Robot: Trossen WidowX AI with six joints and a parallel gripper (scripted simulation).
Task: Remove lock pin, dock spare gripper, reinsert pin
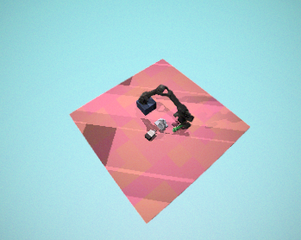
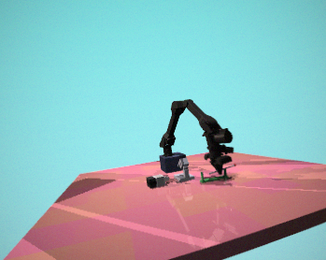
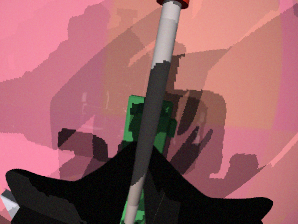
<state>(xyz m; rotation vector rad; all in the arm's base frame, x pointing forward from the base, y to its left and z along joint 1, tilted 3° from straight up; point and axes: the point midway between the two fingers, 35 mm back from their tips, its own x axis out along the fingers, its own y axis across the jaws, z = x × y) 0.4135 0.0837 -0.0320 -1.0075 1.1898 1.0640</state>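
The green rest is 1 cm behind my gripper tip, 4 cm to the right of it and 1 cm above it. Round my gripper tip: spare gripper: 15 cm behind, 28 cm to the right; grey mount: 13 cm behind, 13 cm to the right, 4 cm above.
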